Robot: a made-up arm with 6 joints.
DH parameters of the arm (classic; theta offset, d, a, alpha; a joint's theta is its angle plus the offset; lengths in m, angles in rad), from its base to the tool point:
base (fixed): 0.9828 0 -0.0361 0
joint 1: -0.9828 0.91 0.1 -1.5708
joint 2: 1.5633 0 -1.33 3.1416
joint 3: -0.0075 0 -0.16 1.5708
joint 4: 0 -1.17 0.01 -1.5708
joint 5: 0 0.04 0 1.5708
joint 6: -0.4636 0 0.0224 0
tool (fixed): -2.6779 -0.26 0 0
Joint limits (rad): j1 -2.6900..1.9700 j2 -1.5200..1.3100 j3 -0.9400..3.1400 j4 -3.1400..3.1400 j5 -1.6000..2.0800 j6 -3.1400..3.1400
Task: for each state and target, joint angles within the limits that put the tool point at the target. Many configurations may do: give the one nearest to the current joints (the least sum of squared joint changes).
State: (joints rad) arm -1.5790 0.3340 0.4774 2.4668 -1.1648 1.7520
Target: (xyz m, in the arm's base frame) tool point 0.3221 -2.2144 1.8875
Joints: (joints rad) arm -1.3674 0.6341 0.2594 2.4721 -1.1402 1.7540
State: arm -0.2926 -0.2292 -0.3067 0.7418 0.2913 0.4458
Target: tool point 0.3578 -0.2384 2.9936
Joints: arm -0.4879 -0.5763 0.0168 0.7197 0.2590 0.4567
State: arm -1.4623 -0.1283 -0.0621 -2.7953 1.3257 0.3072
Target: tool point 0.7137 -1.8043 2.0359
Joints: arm -1.1617 0.4029 0.3641 -2.8156 1.0878 0.3112
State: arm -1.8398 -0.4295 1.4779 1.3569 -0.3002 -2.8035
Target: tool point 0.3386 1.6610 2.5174
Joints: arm -1.8323 -0.3278 2.4342 1.4020 -0.3755 -2.8150
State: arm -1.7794 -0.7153 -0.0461 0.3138 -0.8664 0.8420
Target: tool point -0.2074 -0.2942 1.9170
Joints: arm -1.8351 -0.9232 -0.7098 0.2727 -1.0262 0.8354
